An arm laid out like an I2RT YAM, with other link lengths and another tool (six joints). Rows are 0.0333 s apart.
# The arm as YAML. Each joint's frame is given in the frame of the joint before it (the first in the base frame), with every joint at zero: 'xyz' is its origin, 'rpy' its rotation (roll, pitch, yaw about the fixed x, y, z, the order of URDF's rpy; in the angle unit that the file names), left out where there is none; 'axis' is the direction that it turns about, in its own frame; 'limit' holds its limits. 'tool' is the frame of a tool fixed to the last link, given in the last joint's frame.
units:
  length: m
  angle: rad
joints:
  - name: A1
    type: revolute
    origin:
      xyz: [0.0, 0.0, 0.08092]
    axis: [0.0, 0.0, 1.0]
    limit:
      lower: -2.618
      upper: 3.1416
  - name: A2
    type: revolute
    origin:
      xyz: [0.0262, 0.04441, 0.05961]
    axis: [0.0, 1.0, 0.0]
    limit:
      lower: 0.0
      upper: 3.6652
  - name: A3
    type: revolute
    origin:
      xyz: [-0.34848, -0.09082, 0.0]
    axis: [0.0, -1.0, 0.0]
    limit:
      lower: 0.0
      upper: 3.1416
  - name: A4
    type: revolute
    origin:
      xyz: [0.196, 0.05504, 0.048]
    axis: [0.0, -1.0, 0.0]
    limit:
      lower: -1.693
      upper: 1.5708
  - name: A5
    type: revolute
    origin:
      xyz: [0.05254, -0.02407, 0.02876]
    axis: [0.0, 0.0, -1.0]
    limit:
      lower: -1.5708
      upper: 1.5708
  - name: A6
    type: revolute
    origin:
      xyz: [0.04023, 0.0, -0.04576]
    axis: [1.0, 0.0, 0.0]
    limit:
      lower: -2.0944
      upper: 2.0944
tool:
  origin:
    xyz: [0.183, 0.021, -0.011]
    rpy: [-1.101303, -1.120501, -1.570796]
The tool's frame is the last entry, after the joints.
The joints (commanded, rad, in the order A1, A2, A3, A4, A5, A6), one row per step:
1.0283 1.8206 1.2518 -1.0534 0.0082 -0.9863
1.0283 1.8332 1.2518 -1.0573 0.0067 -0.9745
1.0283 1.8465 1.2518 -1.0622 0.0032 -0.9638
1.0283 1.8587 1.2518 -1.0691 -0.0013 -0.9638
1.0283 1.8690 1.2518 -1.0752 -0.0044 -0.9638
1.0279 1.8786 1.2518 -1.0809 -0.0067 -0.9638
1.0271 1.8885 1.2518 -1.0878 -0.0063 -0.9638
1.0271 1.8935 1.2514 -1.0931 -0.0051 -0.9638
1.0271 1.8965 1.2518 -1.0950 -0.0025 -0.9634
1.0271 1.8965 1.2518 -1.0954 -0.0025 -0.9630
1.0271 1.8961 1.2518 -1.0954 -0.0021 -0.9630
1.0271 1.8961 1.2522 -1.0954 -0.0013 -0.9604
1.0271 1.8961 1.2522 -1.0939 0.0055 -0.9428
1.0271 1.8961 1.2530 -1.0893 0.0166 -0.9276
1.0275 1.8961 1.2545 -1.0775 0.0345 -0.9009
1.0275 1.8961 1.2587 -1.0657 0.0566 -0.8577
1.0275 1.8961 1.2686 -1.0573 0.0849 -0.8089
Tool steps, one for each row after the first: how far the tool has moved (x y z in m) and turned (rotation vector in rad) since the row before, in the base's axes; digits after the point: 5 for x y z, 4 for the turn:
-0.00107 -0.00059 -0.00258 -0.0136 0.0092 -0.0119
-0.00159 -0.00063 -0.00263 -0.0142 0.0117 -0.0109
-0.00187 -0.00115 -0.00220 -0.0140 0.0137 -0.0004
-0.00149 -0.00113 -0.00179 -0.0125 0.0111 -0.0004
-0.00120 -0.00119 -0.00163 -0.0119 0.0099 -0.0007
-0.00078 -0.00184 -0.00157 -0.0146 0.0083 -0.0007
-0.00061 -0.00152 -0.00066 -0.0098 0.0045 0.0002
0.00028 -0.00065 -0.00044 -0.0052 0.0001 0.0000
-0.00006 -0.00008 0.00003 -0.0004 0.0001 -0.0004
0.00008 -0.00004 0.00008 0.0001 -0.0005 0.0001
0.00018 0.00006 0.00004 -0.0003 -0.0013 -0.0024
0.00118 -0.00019 -0.00016 -0.0037 -0.0090 -0.0162
0.00262 0.00023 -0.00034 -0.0022 -0.0144 -0.0132
0.00476 0.00154 -0.00082 0.0007 -0.0259 -0.0232
0.00586 0.00210 -0.00043 0.0009 -0.0332 -0.0396
0.00755 0.00244 0.00066 0.0010 -0.0404 -0.0448

